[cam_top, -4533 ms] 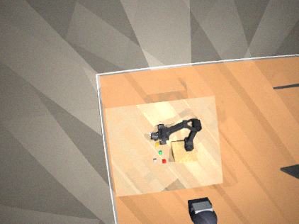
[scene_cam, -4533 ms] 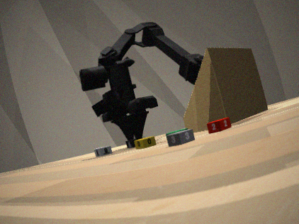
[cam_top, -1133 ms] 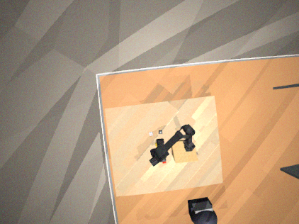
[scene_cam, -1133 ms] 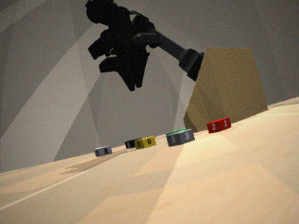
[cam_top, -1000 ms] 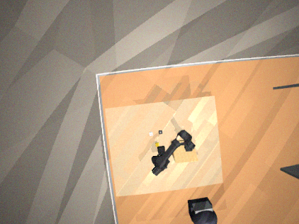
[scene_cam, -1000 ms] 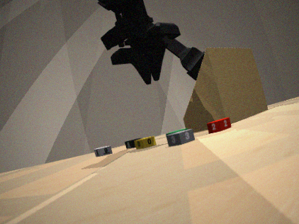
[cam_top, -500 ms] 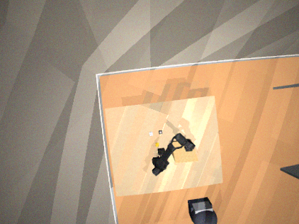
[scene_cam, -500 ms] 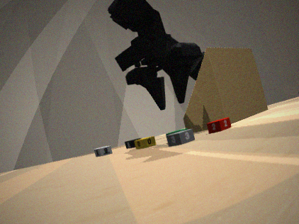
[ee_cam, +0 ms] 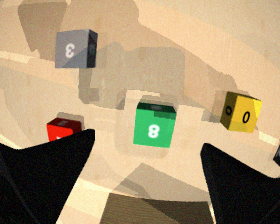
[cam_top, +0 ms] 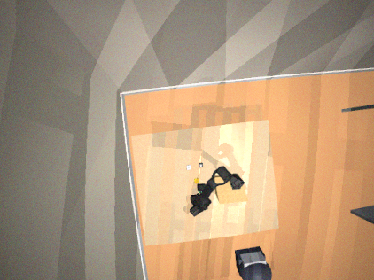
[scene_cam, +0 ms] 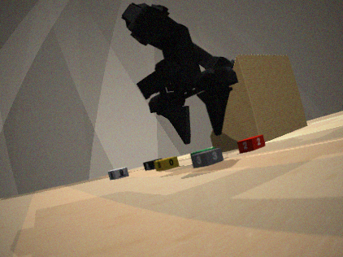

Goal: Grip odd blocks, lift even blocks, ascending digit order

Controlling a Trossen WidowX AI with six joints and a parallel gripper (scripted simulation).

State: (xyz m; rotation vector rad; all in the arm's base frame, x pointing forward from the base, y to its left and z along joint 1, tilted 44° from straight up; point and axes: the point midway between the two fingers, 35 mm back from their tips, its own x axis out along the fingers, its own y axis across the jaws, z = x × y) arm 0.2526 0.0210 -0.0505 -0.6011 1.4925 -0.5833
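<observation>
The green block is 3 cm below my gripper tip. Round my gripper tip: yellow block (9 cm to the right, 3 cm below, 3 cm ahead); grey block (7 cm to the left, 6 cm ahead, 3 cm below); red block (9 cm to the left, 3 cm below, 3 cm behind).
</observation>
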